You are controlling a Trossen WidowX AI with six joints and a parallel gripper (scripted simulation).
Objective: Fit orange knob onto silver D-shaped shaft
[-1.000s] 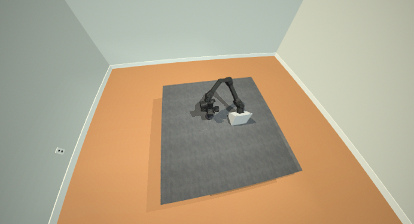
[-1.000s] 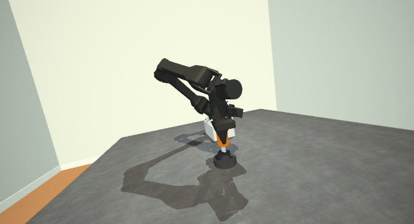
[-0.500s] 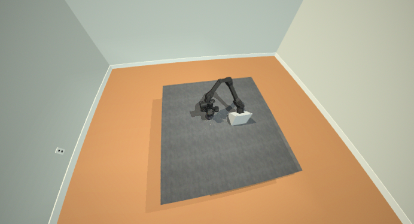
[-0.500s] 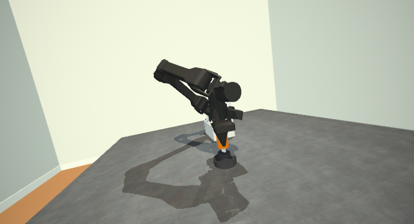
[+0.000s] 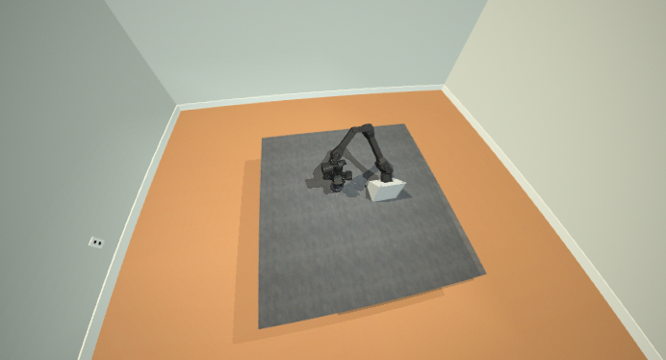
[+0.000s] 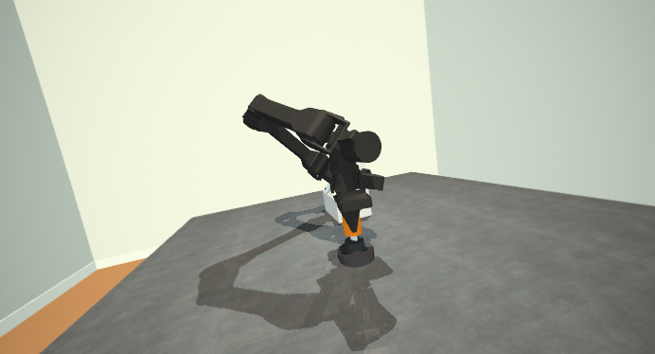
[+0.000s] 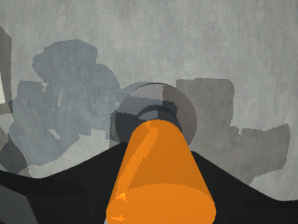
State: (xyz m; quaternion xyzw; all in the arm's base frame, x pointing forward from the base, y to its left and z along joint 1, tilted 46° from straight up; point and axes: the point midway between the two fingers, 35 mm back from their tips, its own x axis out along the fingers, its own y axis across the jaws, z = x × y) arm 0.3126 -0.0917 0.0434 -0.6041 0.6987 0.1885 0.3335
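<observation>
Right now my gripper tip is 3 cm below the orange knob. The rest, counted from my gripper tip: round pedestal 4 cm below.
</observation>
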